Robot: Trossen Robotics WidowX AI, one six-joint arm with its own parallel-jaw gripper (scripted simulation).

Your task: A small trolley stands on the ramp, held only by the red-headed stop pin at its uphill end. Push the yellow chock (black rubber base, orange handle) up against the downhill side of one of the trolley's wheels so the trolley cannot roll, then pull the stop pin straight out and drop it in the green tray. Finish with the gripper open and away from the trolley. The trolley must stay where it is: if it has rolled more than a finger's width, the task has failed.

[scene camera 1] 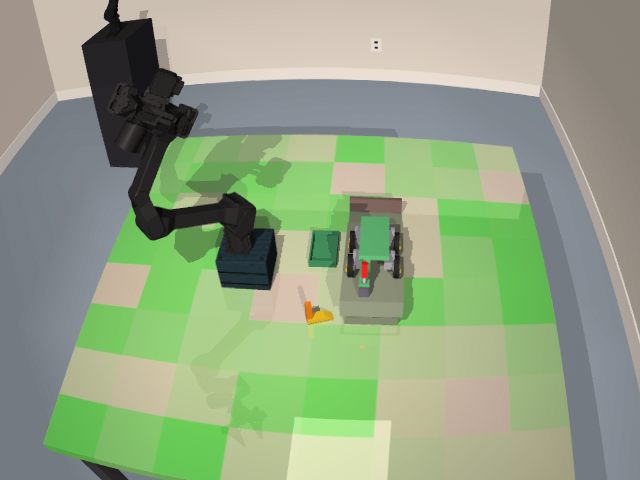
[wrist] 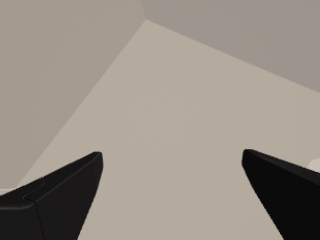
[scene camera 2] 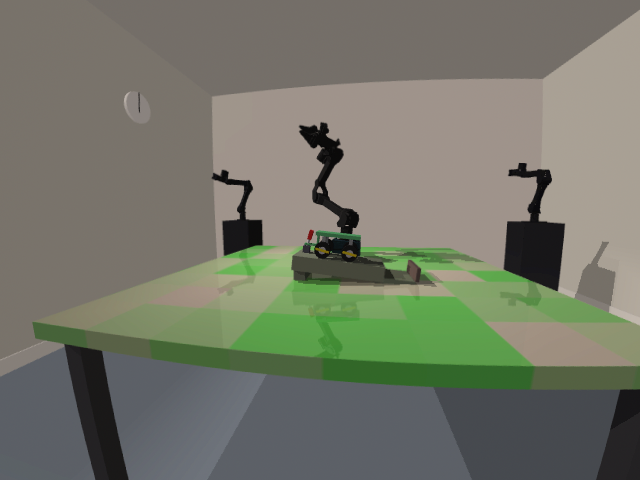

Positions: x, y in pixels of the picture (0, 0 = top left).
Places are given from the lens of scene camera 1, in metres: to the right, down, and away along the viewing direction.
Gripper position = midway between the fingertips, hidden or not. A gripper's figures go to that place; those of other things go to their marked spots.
my gripper [scene camera 1: 155, 113]: -0.29, -0.22, 0.93
trolley [scene camera 1: 374, 236]: 0.13, -0.01, 1.39
brown stop board [scene camera 1: 357, 203]: 0.11, -0.10, 1.66
The marked spots on the brown stop board and the trolley are 0.29 m apart.
